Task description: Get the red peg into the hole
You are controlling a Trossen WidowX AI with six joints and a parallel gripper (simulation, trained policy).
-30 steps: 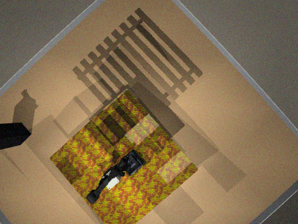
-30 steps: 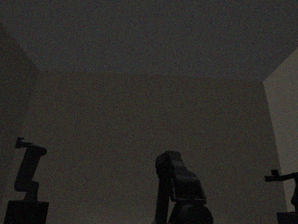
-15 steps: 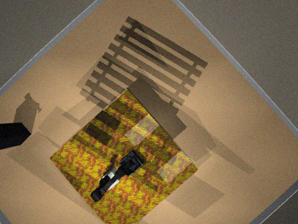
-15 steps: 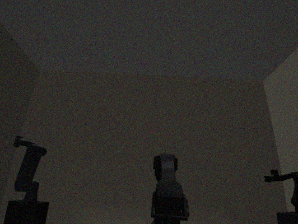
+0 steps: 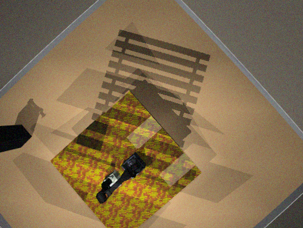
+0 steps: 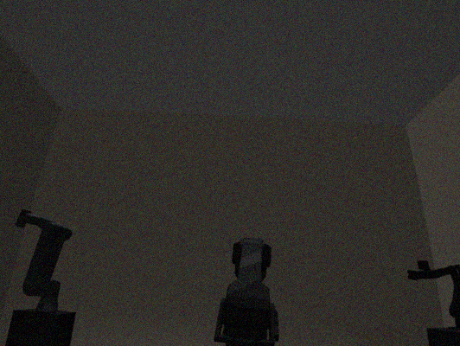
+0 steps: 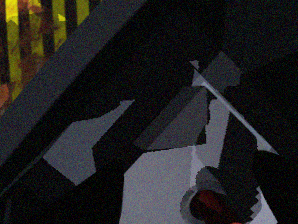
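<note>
Now: the red peg 30 mm below my gripper tip, 30 mm behind it and 10 mm to the left of it. The rest, counted from my gripper tip: box: 50 mm below, 30 mm behind, 10 mm to the left.
</note>
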